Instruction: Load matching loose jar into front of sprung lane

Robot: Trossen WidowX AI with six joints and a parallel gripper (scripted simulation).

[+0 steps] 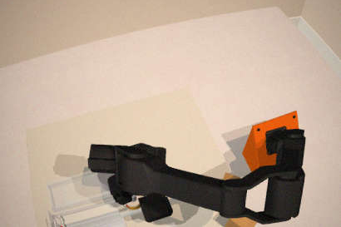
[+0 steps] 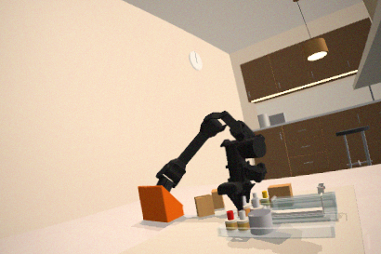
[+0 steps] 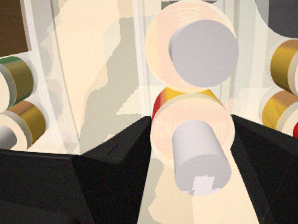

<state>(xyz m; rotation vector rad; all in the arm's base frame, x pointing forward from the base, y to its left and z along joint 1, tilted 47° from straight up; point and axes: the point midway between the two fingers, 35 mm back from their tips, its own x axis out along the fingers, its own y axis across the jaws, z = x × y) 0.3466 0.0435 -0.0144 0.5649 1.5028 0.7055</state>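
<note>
Now: the grey cylinder 80 mm ahead of my gripper tip, 70 mm to the right of it and 10 mm below it. Round my gripper tip: red mark (220 mm ahead, 60 mm to the left, 30 mm above).
</note>
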